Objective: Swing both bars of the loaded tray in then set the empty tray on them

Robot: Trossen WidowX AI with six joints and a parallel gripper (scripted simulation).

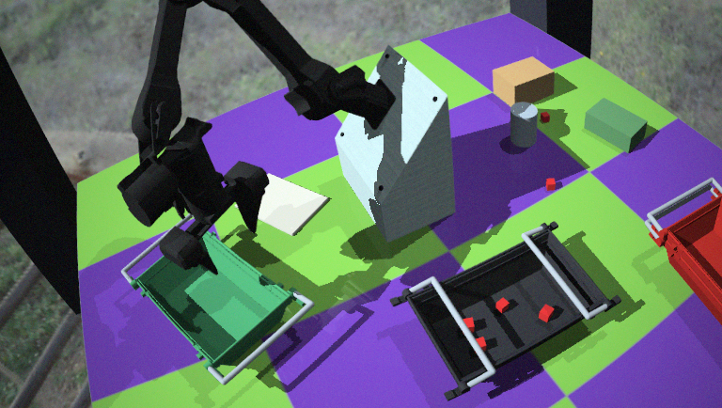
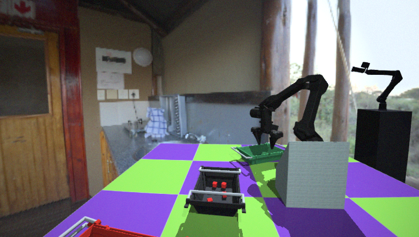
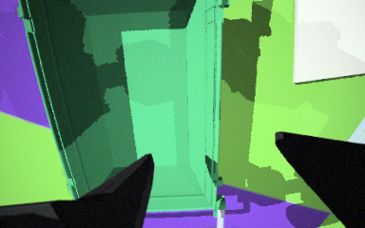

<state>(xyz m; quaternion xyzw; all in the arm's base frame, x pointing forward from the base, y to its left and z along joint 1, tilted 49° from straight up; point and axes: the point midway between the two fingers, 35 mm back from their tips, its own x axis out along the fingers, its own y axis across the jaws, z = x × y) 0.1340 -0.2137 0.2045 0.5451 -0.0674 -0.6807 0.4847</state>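
Now: gripper tip 7 cm to the left of the green tray, 5 cm above it and 1 cm short of it. From my gripper tip the other things lie so: white sheet 18 cm behind, 9 cm to the left, 9 cm below; orange box 67 cm to the left, 25 cm behind, 7 cm below; grey cylinder 57 cm to the left, 11 cm behind, 6 cm below.
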